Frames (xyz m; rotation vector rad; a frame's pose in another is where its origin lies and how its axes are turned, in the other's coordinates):
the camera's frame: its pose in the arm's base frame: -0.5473 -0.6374 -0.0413 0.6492 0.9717 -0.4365
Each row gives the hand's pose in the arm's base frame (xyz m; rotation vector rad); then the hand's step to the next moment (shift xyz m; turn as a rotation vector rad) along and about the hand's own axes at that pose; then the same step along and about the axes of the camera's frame.
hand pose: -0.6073 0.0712 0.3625 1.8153 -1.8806 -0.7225
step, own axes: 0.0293 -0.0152 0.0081 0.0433 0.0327 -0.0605
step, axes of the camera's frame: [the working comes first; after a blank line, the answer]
step, axes of the arm's base frame: 0.0051 -0.0288 -0.0174 0.0104 -0.0473 0.0652

0.0191 -0.0233 0.0157 -0.0484 -0.0083 0.0647
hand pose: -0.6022 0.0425 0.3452 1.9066 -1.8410 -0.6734
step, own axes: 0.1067 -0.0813 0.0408 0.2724 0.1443 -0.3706
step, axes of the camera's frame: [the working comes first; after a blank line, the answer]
step, axes of the arm's base frame: 0.0425 -0.1008 -0.0877 0.1088 -0.2945 0.3658

0.1026 -0.0749 0.0594 -0.2447 -0.0368 0.4137
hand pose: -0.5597 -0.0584 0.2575 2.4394 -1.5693 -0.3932
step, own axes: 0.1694 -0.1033 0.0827 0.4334 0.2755 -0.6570
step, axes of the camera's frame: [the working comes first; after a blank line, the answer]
step, axes of the arm's base frame: 0.1276 -0.1151 -0.1290 0.1565 -0.4849 0.6601

0.1818 -0.0463 0.1049 -0.4641 -0.0566 0.6905
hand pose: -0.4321 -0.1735 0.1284 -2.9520 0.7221 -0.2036
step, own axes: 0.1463 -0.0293 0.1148 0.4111 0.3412 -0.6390
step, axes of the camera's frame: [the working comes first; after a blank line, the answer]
step, axes of the arm's base frame: 0.1593 -0.0351 -0.0940 0.1100 -0.5315 0.6318

0.1631 0.0423 0.0840 -0.4605 -0.1277 0.6822
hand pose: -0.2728 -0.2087 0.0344 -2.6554 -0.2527 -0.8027
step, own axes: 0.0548 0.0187 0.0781 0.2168 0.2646 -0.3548
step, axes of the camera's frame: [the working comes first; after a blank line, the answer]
step, axes of the arm's base frame: 0.0892 0.0164 -0.0350 0.0718 -0.3651 0.3232

0.0741 0.0555 0.0296 -0.2226 -0.1241 0.4218
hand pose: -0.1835 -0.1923 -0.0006 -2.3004 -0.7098 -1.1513
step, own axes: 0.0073 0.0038 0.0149 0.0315 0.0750 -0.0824
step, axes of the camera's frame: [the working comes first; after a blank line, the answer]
step, axes of the arm's base frame: 0.0148 0.0079 -0.0027 0.0155 -0.0995 0.0571

0.0093 0.0140 0.0026 -0.0360 -0.0458 0.1001
